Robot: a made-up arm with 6 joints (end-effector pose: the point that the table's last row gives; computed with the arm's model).
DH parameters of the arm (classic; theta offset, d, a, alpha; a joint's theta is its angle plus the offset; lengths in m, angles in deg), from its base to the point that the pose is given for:
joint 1: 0 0.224 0 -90
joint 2: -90 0 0.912 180
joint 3: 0 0 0 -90
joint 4: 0 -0.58 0 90
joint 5: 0 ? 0 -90
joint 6: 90 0 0 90
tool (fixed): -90 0 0 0
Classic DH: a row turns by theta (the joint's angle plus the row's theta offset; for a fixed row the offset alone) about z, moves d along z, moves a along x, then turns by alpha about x.
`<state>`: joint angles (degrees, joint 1 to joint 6).
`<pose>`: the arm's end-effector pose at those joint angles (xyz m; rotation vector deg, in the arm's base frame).
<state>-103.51 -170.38 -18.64 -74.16 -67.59 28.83</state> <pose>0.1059 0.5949 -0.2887 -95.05 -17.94 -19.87</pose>
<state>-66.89 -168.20 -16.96 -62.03 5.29 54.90</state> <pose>-0.3077 0.5633 -0.2875 -78.00 -133.53 -12.95</pose>
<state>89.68 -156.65 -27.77 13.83 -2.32 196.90</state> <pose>0.1240 -0.7508 -0.1816 -65.26 -18.76 -94.75</pose>
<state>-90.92 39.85 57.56 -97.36 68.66 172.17</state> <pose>-0.0020 -1.1768 0.9759 -15.83 84.08 -137.01</pose>
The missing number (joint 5, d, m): 0.132
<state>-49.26 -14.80 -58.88 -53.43 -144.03 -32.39</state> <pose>0.0122 -0.1346 0.6261 -107.57 -128.60 -22.69</pose>
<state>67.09 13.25 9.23 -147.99 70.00 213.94</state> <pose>0.2016 0.7645 1.0013 -95.42 34.26 53.01</pose>
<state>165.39 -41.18 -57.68 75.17 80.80 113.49</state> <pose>0.0164 0.0306 0.8680 86.10 -144.21 3.00</pose>
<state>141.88 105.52 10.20 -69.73 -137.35 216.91</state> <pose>-0.5238 0.4691 -0.5860 -67.03 -3.95 -115.34</pose>
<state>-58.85 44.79 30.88 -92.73 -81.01 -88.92</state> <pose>0.6126 -1.0013 0.6038 -164.02 -31.62 2.95</pose>
